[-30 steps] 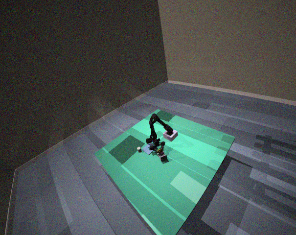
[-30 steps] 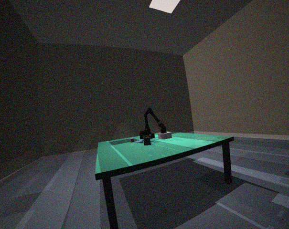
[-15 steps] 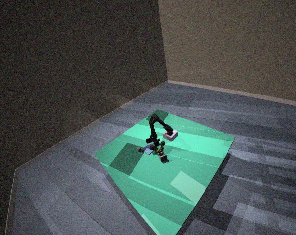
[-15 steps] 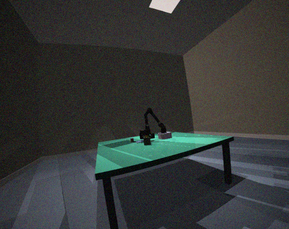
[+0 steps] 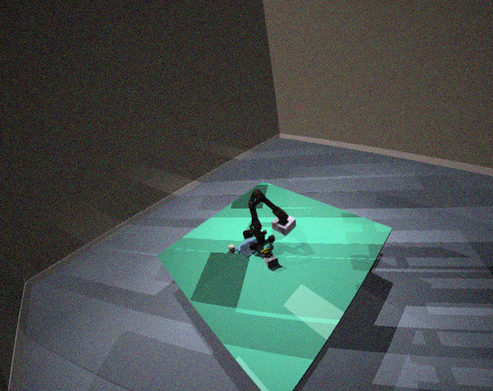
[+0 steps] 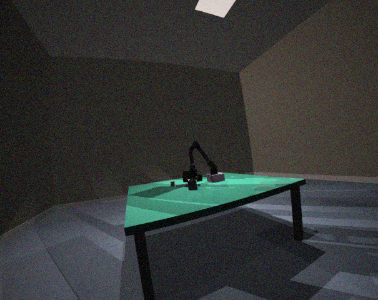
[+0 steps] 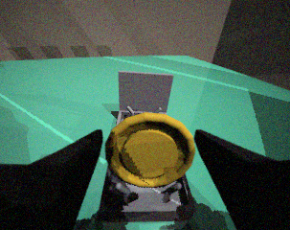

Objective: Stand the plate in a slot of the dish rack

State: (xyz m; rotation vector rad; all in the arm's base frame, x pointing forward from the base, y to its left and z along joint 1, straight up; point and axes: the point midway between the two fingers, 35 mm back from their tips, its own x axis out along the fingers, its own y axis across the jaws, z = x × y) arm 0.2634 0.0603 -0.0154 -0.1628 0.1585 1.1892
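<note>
The yellow-brown plate lies 10 mm to the right of my gripper tip and 10 mm below it. Also, from my gripper tip: blue spoon 220 mm to the right, 80 mm behind, 50 mm below; then light blue mat 180 mm to the right, 50 mm below, 30 mm ahead; then dish rack 30 mm below, 20 mm to the left, 10 mm ahead.
</note>
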